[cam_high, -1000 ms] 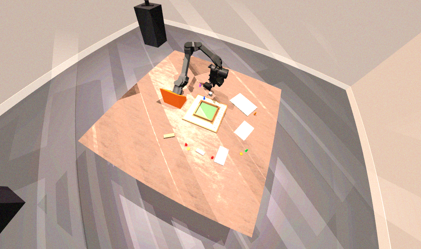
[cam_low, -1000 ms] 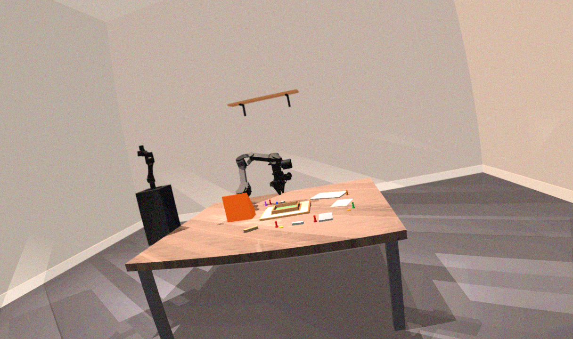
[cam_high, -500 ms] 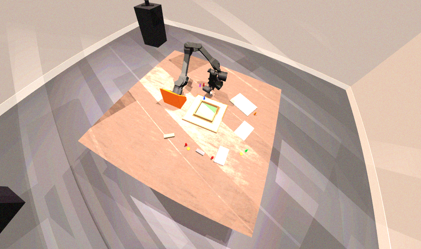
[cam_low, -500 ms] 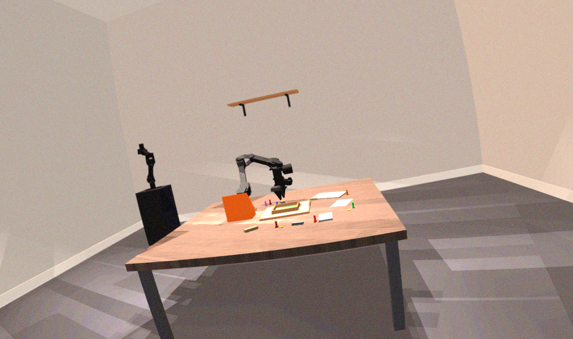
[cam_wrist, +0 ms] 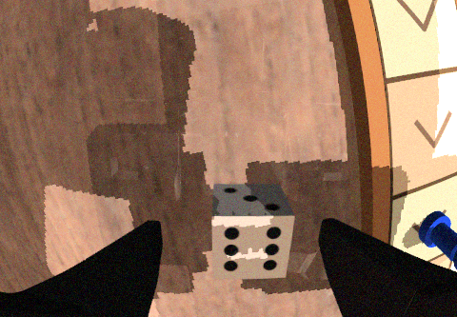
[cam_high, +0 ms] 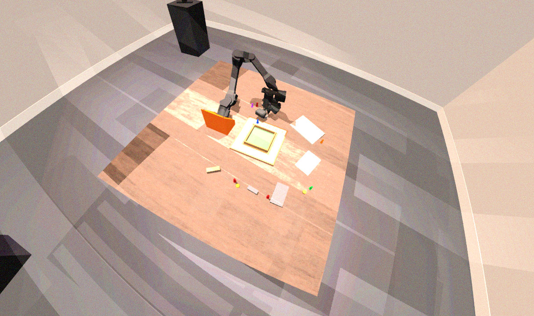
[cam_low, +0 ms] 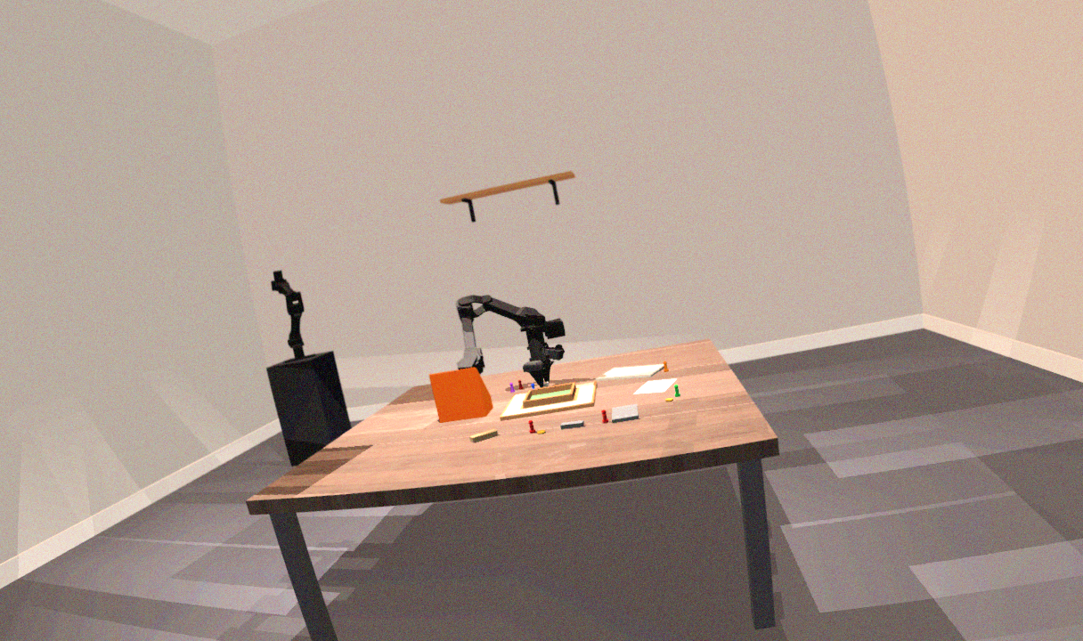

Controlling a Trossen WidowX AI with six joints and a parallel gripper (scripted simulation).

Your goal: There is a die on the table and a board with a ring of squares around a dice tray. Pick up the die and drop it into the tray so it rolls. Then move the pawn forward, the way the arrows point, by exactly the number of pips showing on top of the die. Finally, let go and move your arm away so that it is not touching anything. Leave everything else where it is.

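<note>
The blue pawn is 8 cm to the right of my gripper tip, 3 cm behind it and 1 cm above it. Round my gripper tip: green dice tray: 19 cm to the right, 4 cm ahead, 1 cm below; tan block: 50 cm to the right, 13 cm behind, 1 cm below; white die: right at my gripper tip.
</note>
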